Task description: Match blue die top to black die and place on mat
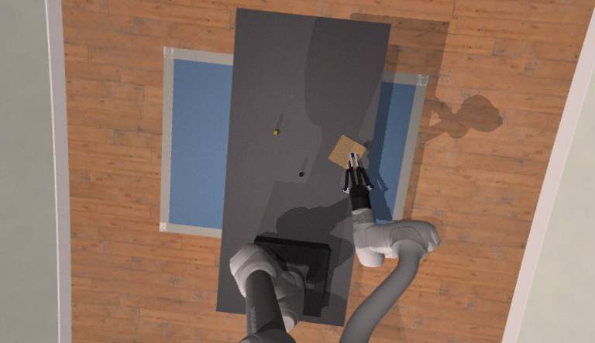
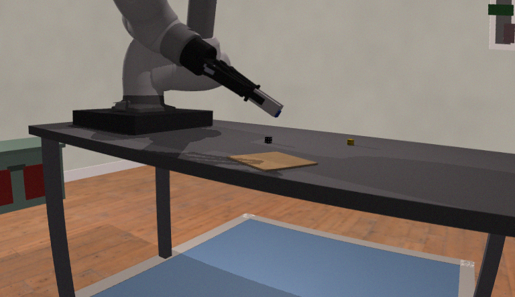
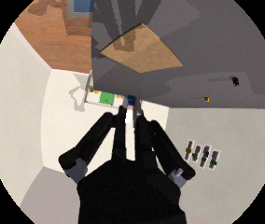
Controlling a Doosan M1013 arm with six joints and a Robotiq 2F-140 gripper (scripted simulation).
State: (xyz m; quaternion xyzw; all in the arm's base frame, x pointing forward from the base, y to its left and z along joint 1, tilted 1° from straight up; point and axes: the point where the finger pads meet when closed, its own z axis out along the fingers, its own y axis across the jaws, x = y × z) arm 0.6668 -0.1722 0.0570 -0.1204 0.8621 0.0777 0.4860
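Now: hand 12 cm above the tan mat, 2 cm short of it and 1 cm to the right of it. Also, from my hand: yellow die 37 cm to the left, 12 cm below, 5 cm ahead; then blue die 2 cm below, 2 cm ahead, 1 cm to the left; then black die 21 cm to the left, 13 cm behind, 12 cm below.
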